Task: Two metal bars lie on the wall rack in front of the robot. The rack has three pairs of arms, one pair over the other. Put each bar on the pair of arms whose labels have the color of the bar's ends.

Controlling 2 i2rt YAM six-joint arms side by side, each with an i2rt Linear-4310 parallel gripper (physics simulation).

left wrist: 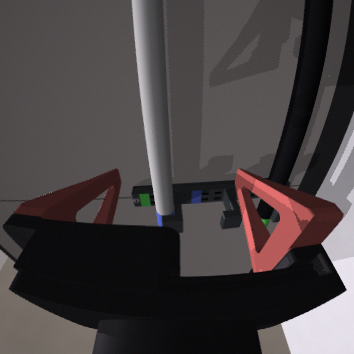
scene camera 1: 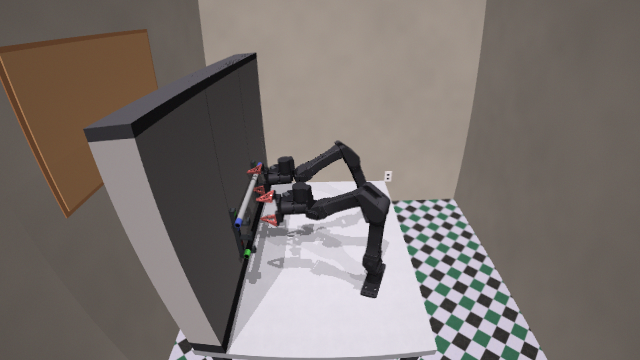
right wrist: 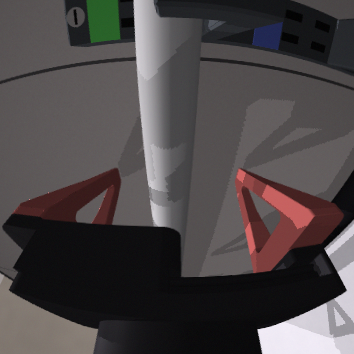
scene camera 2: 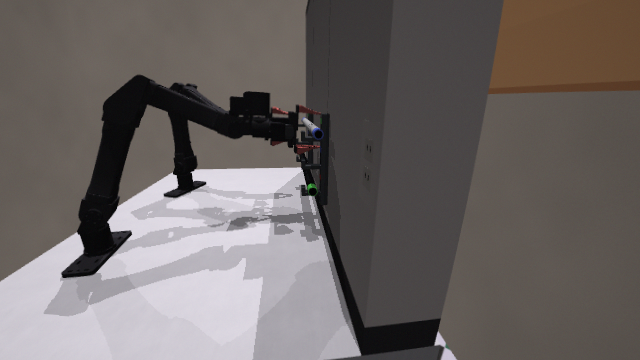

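Pixels of known places: left gripper, between the fingertips: (left wrist: 177, 175) (scene camera 1: 258, 209); right gripper, between the fingertips: (scene camera 1: 248, 180) (right wrist: 177, 174); left arm's base, origin of its link: (scene camera 1: 373, 279) (scene camera 2: 186, 189); right arm's base, origin of its link: (scene camera 2: 101, 252).
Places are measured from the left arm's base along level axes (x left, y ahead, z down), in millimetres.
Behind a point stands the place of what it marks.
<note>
The silver bar with blue ends (scene camera 1: 246, 200) {y 557, x 39, z -317 mm} (scene camera 2: 309, 124) {y 618, x -125, z -316 mm} (left wrist: 150, 100) {y 559, x 13, z -308 mm} (right wrist: 167, 100) {y 643, x -205, z -306 mm} lies on the top pair of arms, labelled green. The black bar with green ends (scene camera 1: 247, 253) {y 487, x 186, z -168 mm} (scene camera 2: 312, 189) {y 671, x -279, z -163 mm} (left wrist: 312, 55) {y 567, x -34, z -164 mm} lies on the bottom pair. The wall rack (scene camera 1: 239, 245) (scene camera 2: 325, 185) has a blue-labelled middle pair; the middle arm in the left wrist view holds no bar. My right gripper (scene camera 1: 251, 180) {y 657, x -129, z -299 mm} (scene camera 2: 320, 130) {y 657, x -129, z -299 mm} (right wrist: 177, 174) {y 657, x -129, z -299 mm} is open, its fingers above and below the silver bar. My left gripper (scene camera 1: 259, 208) {y 499, x 43, z -289 mm} (left wrist: 177, 175) {y 499, x 43, z -289 mm} is open, a little in front of that bar.
The dark wall panel (scene camera 1: 185, 175) {y 460, x 394, z -646 mm} (scene camera 2: 350, 150) {y 784, x -444, z -301 mm} stands behind the rack at the edge of the white table (scene camera 1: 320, 320) {y 142, x 271, z 0 mm} (scene camera 2: 200, 310) {y 529, x -565, z 0 mm}. The two grippers are close together along the silver bar. In scene camera 2, the right gripper partly hides the left one.
</note>
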